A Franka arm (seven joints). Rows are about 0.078 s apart.
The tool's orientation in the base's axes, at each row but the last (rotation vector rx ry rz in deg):
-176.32 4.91 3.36
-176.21 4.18 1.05
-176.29 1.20 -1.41
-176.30 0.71 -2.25
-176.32 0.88 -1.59
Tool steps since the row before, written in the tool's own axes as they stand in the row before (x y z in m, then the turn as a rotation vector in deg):
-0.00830 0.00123 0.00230 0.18 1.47 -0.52
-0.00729 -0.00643 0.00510 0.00 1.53 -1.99
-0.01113 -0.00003 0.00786 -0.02 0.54 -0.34
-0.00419 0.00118 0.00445 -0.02 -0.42 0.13
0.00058 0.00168 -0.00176 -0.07 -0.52 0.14
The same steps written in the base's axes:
-0.00843 -0.00063 -0.00204 0.12 -1.51 0.42
-0.00703 0.00709 -0.00457 -0.05 -1.66 1.89
-0.01100 0.00069 -0.00801 -0.03 -0.56 0.30
-0.00408 -0.00085 -0.00462 -0.01 0.43 -0.10
0.00053 -0.00180 0.00166 -0.06 0.53 -0.11

